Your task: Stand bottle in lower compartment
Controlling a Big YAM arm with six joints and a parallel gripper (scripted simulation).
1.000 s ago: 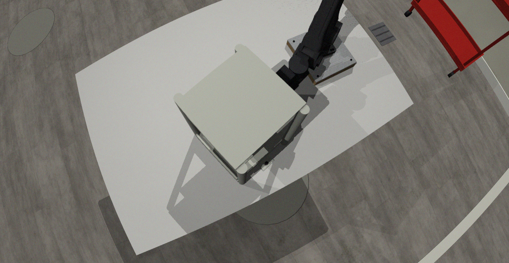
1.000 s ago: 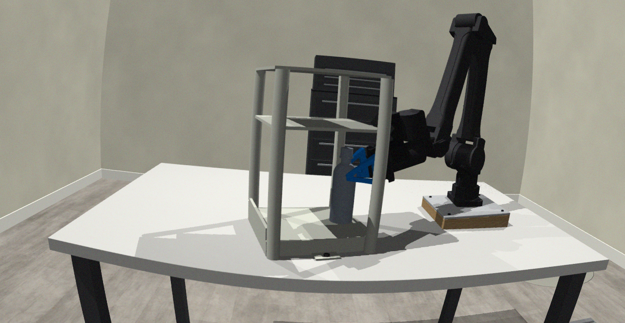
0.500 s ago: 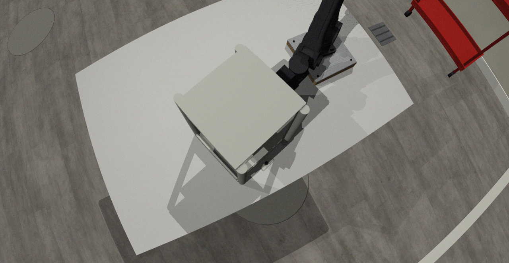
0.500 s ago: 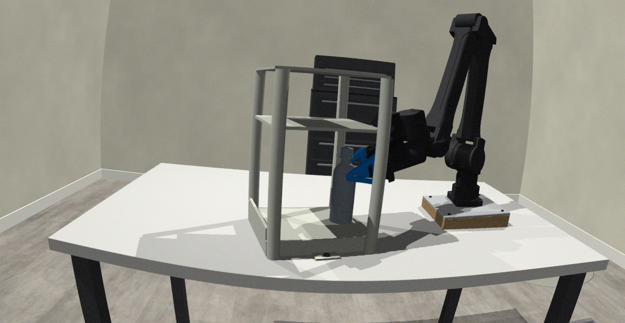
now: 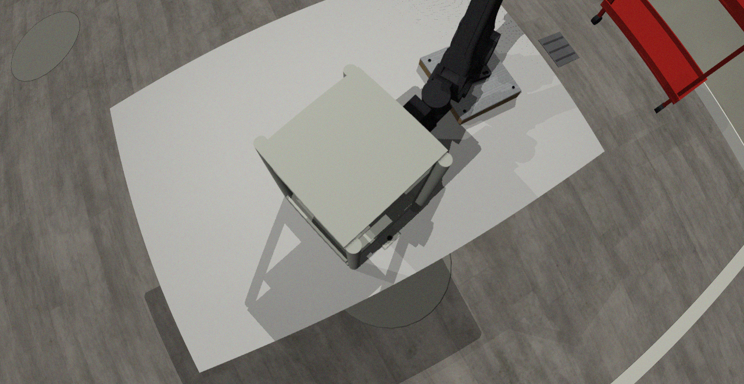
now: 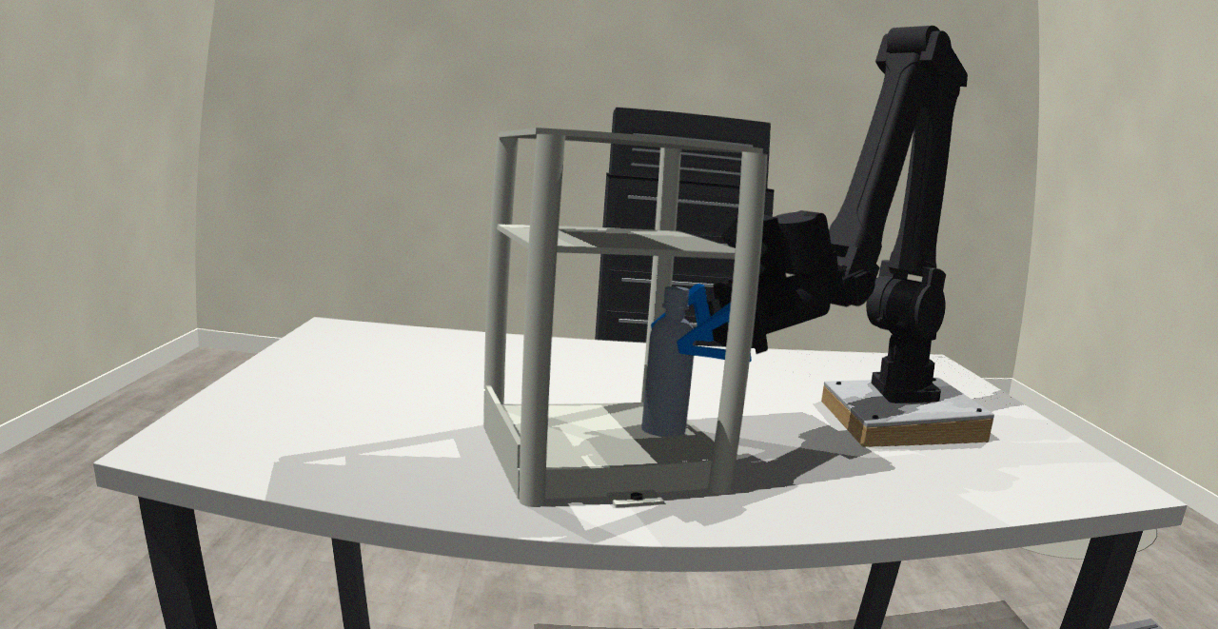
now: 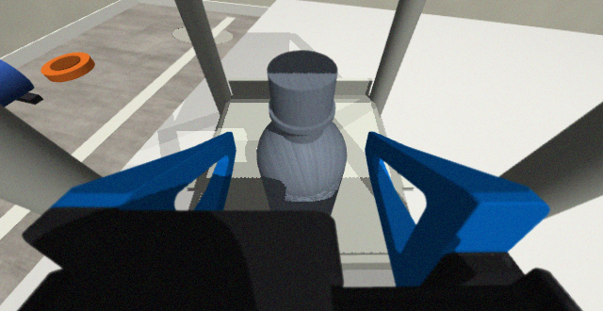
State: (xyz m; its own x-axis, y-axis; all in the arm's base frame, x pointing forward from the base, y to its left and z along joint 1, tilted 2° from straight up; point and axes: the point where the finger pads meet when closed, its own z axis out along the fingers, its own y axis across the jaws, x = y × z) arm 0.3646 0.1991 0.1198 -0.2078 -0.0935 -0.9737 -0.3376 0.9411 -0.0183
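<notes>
Right now my hand is 1 cm above the grey bottle. The rest, counted from my hand: shelving unit 7 cm ahead, 2 cm to the left, 3 cm above.
</notes>
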